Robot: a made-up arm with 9 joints. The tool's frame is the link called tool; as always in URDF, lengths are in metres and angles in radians. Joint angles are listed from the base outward.
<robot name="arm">
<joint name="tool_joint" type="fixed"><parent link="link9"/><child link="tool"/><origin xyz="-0.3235 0.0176 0.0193" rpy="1.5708 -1.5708 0"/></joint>
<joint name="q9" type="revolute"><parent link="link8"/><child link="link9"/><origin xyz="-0.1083 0.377 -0.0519" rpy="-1.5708 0 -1.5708"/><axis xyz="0 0 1"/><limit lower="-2.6" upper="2.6"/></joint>
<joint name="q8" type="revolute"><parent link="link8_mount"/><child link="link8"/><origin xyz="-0.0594 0.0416 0.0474" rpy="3.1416 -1.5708 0"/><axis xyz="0 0 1"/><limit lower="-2.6" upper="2.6"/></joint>
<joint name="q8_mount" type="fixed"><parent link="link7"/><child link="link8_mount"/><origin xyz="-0.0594 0.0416 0.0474" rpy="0 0 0"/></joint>
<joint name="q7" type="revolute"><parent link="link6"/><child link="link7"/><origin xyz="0.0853 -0.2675 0.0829" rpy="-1.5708 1.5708 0"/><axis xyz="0 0 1"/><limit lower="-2.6" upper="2.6"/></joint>
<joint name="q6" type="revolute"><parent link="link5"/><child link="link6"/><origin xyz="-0.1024 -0.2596 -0.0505" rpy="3.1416 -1.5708 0"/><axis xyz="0 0 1"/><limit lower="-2.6" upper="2.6"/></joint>
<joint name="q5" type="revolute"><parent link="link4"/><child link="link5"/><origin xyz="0.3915 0.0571 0.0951" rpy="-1.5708 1.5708 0"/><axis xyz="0 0 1"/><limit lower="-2.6" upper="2.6"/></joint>
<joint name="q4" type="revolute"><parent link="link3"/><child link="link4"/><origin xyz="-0.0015 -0.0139 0.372" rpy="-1.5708 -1.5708 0"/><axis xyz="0 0 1"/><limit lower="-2.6" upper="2.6"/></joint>
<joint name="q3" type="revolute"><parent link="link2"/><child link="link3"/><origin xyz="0.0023 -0.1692 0.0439" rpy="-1.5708 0 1.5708"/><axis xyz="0 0 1"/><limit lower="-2.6" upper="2.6"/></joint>
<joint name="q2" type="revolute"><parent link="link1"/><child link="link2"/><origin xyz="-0.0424 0.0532 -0.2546" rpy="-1.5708 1.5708 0"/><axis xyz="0 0 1"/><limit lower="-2.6" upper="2.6"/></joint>
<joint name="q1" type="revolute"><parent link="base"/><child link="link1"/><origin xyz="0 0 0.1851" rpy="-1.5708 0 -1.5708"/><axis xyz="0 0 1"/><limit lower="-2.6" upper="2.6"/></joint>
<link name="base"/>
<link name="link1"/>
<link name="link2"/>
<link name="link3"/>
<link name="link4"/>
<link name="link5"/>
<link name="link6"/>
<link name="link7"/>
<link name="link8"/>
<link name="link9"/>
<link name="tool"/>
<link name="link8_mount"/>
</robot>
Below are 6 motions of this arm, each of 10 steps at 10 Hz.
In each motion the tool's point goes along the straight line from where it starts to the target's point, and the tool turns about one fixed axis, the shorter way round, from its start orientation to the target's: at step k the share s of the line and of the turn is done. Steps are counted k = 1, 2, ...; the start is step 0. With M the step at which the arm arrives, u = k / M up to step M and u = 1 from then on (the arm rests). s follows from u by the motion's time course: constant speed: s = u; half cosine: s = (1 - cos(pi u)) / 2; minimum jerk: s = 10 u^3 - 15 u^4 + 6 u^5.
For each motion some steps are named. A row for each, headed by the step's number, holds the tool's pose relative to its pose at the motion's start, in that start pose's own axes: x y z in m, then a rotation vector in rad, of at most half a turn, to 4 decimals.
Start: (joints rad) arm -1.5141 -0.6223 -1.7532 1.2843 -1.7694 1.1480 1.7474 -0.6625 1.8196
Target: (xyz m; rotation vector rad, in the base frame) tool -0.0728 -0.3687 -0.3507 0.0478 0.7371 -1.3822
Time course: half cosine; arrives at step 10
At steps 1, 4, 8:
1: 0.0049 -0.0052 0.0029 -0.0252 -0.0172 -0.0090
4: 0.0685 -0.0738 0.0404 -0.3553 -0.2425 -0.1266
8: 0.1794 -0.1933 0.1059 -0.9302 -0.6348 -0.3314

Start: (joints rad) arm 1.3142 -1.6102 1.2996 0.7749 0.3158 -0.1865 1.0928 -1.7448 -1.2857
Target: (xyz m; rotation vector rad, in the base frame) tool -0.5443 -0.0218 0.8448 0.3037 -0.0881 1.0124
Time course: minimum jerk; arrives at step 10
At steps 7, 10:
7: 0.2724 -0.2803 -0.1743 0.5178 -0.0770 -1.1011
10: 0.3255 -0.3349 -0.2083 0.6187 -0.0920 -1.3156

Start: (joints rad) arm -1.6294 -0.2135 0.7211 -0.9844 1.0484 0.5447 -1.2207 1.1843 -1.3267
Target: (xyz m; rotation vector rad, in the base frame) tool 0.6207 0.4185 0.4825 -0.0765 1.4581 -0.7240
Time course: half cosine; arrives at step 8
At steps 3, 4, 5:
3: -0.0717 -0.0798 0.0876 0.5213 -0.1042 -0.0775
4: -0.1161 -0.1292 0.1419 0.8445 -0.1688 -0.1255
5: -0.1605 -0.1787 0.1962 1.1676 -0.2333 -0.1736

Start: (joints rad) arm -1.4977 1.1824 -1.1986 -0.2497 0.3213 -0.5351 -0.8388 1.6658 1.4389
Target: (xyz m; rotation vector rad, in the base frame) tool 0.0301 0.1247 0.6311 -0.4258 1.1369 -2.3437
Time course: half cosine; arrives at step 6
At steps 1, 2, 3, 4, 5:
1: 0.0097 0.0003 0.0084 -0.0190 -0.0024 -0.0438
2: 0.0360 0.0013 0.0315 -0.0709 -0.0088 -0.1635
3: 0.0720 0.0026 0.0630 -0.1419 -0.0175 -0.3271
4: 0.1081 0.0039 0.0945 -0.2128 -0.0263 -0.4906
5: 0.1344 0.0048 0.1175 -0.2647 -0.0327 -0.6104

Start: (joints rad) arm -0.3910 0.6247 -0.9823 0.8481 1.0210 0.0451 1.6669 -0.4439 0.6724
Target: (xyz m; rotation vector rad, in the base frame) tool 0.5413 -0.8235 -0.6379 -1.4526 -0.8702 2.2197
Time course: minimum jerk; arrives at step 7
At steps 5, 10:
5: 0.4089 -0.0949 -0.1240 0.0869 0.8586 -1.1655
10: 0.4781 -0.1109 -0.1450 0.1015 1.0038 -1.3627

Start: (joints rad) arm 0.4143 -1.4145 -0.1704 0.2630 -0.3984 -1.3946 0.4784 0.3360 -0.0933
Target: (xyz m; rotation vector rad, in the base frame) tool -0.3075 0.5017 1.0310 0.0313 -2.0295 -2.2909
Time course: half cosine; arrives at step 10
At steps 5, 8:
5: 0.2239 -0.3001 0.3474 0.9068 -0.1487 -0.0168
8: 0.4050 -0.5429 0.6285 1.6405 -0.2691 -0.0304

